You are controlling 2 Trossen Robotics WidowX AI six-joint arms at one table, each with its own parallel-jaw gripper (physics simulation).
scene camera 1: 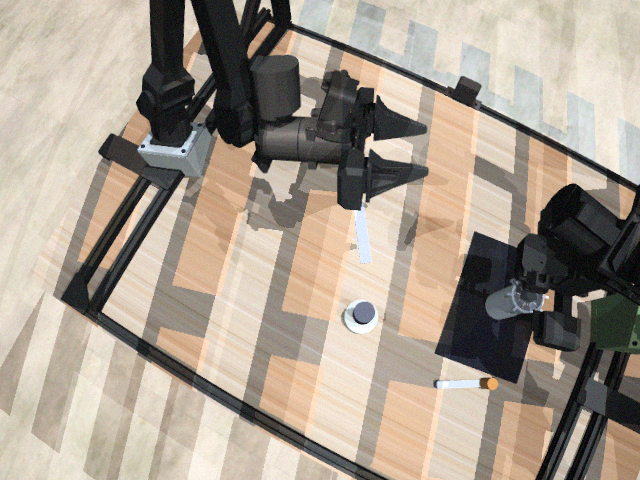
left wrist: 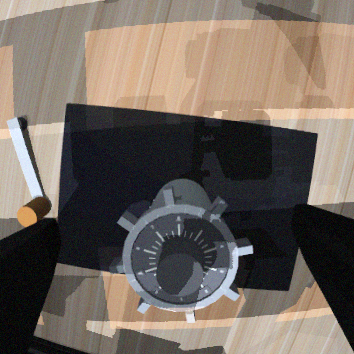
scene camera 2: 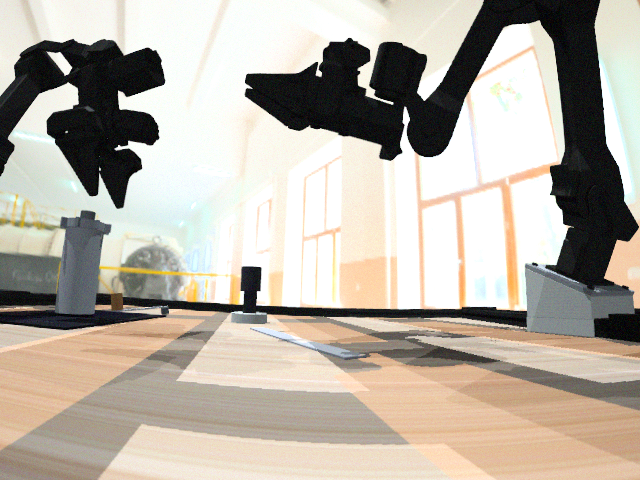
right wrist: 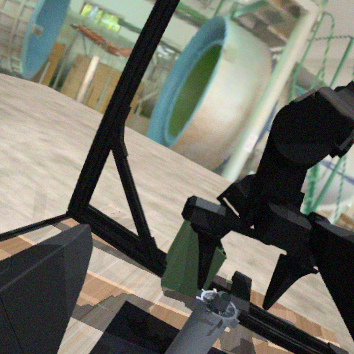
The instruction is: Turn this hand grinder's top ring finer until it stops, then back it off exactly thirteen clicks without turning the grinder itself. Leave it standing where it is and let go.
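Places are measured from the left arm's base along level axes (x back, y right, z up), in metres.
Pixels of known places: left gripper, fingertip midpoint: (scene camera 1: pixel 520 288) (left wrist: pixel 177 224) (scene camera 2: pixel 107 202) (right wrist: pixel 232 298); right gripper, fingertip midpoint: (scene camera 1: pixel 427 149) (scene camera 2: pixel 245 86) (right wrist: pixel 202 235); right arm's base at its link origin: (scene camera 1: pixel 171 135) (scene camera 2: pixel 578 276).
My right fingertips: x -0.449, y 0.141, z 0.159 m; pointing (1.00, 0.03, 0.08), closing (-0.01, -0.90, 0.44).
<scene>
For each thing: its top centre in the pictures, then the offset to it from my right fingertips. "*": a spot on its surface instead.
- grey hand grinder at its top centre: (left wrist: pixel 179 275) (right wrist: pixel 224 295) (scene camera 1: pixel 532 294) (scene camera 2: pixel 88 212) dx +0.207, dy -0.128, dz -0.146 m
- crank with an orange knob, surface spot: (left wrist: pixel 33 212) (scene camera 1: pixel 491 378) * dx +0.196, dy -0.259, dz -0.259 m
- dark-handled tamper at its top centre: (scene camera 1: pixel 364 312) (scene camera 2: pixel 251 266) dx -0.038, dy -0.183, dz -0.203 m
- flat pale strip at its top centre: (scene camera 2: pixel 292 338) (scene camera 1: pixel 358 208) dx -0.070, dy +0.016, dz -0.291 m
The grey hand grinder (scene camera 1: pixel 500 305) (scene camera 2: pixel 79 273) (right wrist: pixel 196 334) stands upright on the dark mat (scene camera 1: pixel 460 335) (scene camera 2: pixel 31 320) (left wrist: pixel 100 150) (right wrist: pixel 127 327). Its lugged top ring (scene camera 2: pixel 85 223) (left wrist: pixel 128 255) surrounds a marked dial and a round central post. My left gripper (scene camera 2: pixel 107 201) (left wrist: pixel 177 224) (right wrist: pixel 232 298) is open and empty, pointing down just above the grinder, its fingers apart on either side in the left wrist view. In scene camera 1 the left arm partly hides the ring. My right gripper (scene camera 1: pixel 427 149) (scene camera 2: pixel 247 85) is open and empty, held high and level, well away from the grinder.
A crank with an orange knob (scene camera 1: pixel 489 383) (left wrist: pixel 33 212) lies beside the mat. A dark-handled tamper (scene camera 1: pixel 363 312) (scene camera 2: pixel 250 281) stands near the table's middle. A flat pale strip (scene camera 1: pixel 363 240) (scene camera 2: pixel 310 344) lies below the right gripper. A green block (scene camera 1: pixel 612 320) (right wrist: pixel 185 260) is at the left arm's base.
</scene>
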